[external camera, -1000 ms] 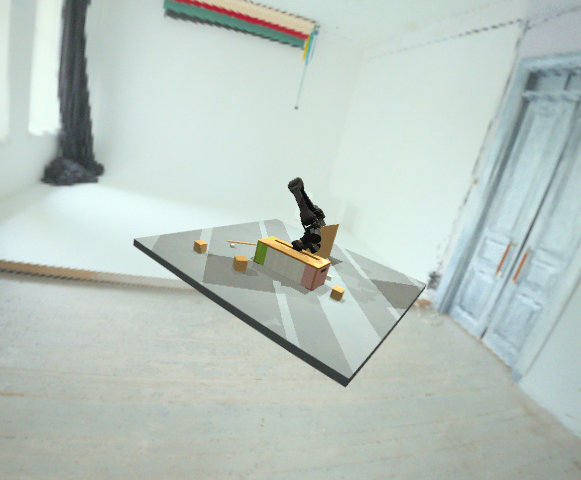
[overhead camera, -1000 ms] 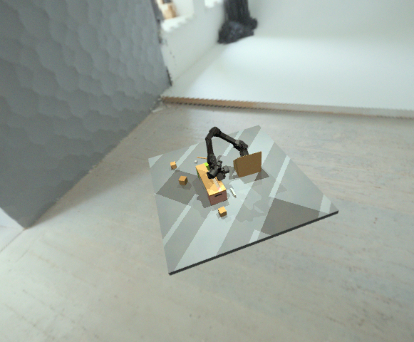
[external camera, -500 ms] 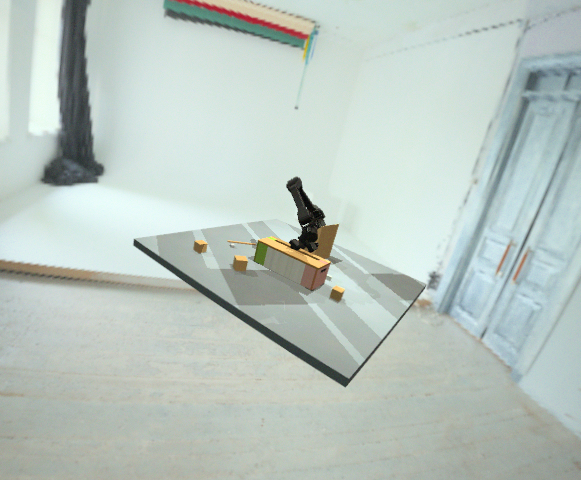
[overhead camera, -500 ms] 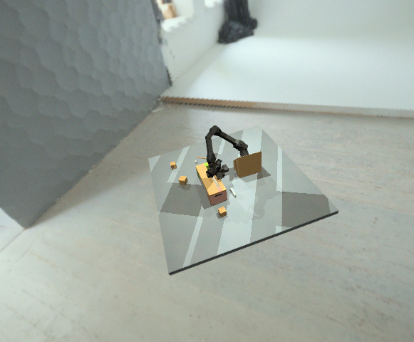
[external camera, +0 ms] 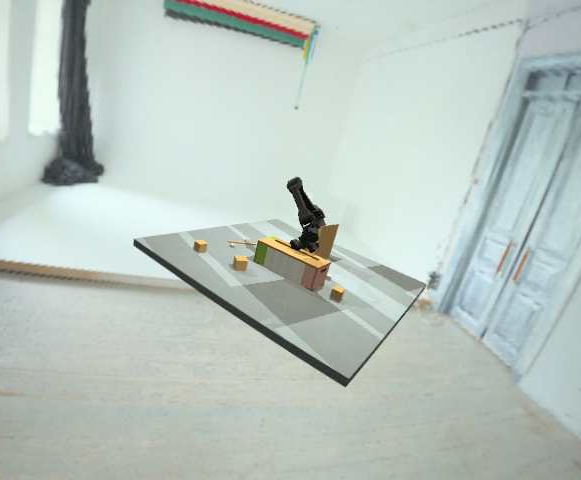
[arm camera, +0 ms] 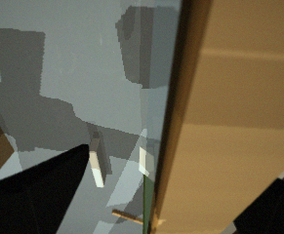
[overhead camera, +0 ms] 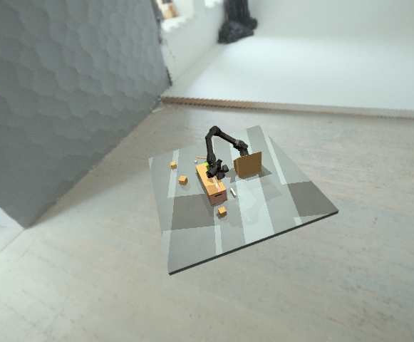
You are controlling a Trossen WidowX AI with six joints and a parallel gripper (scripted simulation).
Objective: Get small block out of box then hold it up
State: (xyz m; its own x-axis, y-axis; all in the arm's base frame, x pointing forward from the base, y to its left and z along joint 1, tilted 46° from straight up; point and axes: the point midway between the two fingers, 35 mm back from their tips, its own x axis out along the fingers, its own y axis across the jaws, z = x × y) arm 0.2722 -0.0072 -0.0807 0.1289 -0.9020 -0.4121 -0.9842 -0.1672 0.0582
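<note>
The long wooden box lies 3 cm to the left of my gripper tip, 3 cm ahead of it and 2 cm below it. Also, from my gripper tip: thin wooden stick 37 cm to the right, 8 cm below, 6 cm ahead; then small blue block 6 cm ahead, 2 cm to the right.
</note>
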